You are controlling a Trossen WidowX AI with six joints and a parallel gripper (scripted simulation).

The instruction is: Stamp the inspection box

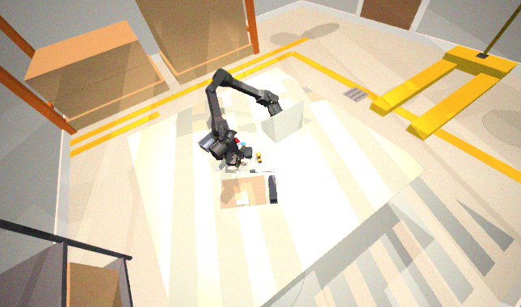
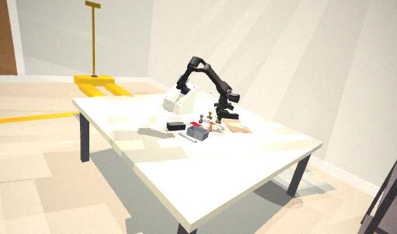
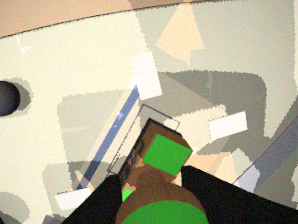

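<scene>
Now: gripper tip 40 mm above the white card, 10 mm to the left of it and 10 mm past it. The rest, counted from my gripper tip: pen (90 mm to the left, 80 mm behind, 30 mm below); then yellow stamp (120 mm behind, 30 mm to the left, 20 mm below); then green stamp (right at my gripper tip).
</scene>
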